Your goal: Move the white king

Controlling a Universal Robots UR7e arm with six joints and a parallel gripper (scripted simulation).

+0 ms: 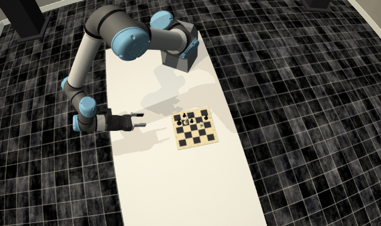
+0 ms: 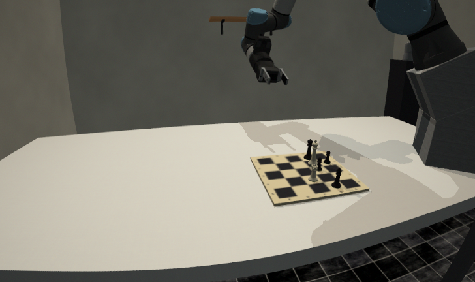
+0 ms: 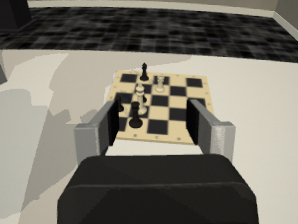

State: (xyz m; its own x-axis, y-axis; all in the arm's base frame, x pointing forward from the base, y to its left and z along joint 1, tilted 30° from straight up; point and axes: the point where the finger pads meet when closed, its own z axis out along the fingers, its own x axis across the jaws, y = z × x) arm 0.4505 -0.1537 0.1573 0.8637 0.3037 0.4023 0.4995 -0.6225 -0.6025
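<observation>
Right now my hand is 220 mm to the right of the white king, 160 mm above it and 60 mm past it. The rest, counted from my hand: chessboard (260 mm to the left, 190 mm below, 20 mm behind).
</observation>
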